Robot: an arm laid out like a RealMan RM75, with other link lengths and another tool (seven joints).
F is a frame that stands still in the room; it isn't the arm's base.
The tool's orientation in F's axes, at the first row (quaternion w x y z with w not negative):
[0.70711 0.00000 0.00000 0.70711]
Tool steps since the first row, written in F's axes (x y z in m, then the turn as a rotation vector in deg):
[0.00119 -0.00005 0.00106 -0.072 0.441 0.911]
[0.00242 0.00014 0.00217 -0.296 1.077 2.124]
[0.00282 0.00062 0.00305 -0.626 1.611 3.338]
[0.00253 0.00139 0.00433 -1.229 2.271 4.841]
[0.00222 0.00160 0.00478 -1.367 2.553 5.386]
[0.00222 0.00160 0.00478 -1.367 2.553 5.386]
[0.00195 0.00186 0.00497 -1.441 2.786 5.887]
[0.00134 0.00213 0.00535 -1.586 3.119 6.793]
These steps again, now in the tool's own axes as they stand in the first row. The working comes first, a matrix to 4 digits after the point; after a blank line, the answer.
The tool's axes in the first row as the columns of a matrix, in F's axes (used below as rounded here):
[0.0000 -1.0000 0.0000]
[1.0000 0.0000 0.0000]
[0.0000 0.0000 1.0000]

[-0.00005 -0.00119 0.00106 0.441 0.072 0.911]
[0.00014 -0.00242 0.00217 1.077 0.296 2.124]
[0.00062 -0.00282 0.00305 1.611 0.626 3.338]
[0.00139 -0.00253 0.00433 2.271 1.229 4.841]
[0.00160 -0.00222 0.00478 2.553 1.367 5.386]
[0.00160 -0.00222 0.00478 2.553 1.367 5.386]
[0.00186 -0.00195 0.00497 2.786 1.441 5.887]
[0.00213 -0.00134 0.00535 3.119 1.586 6.793]

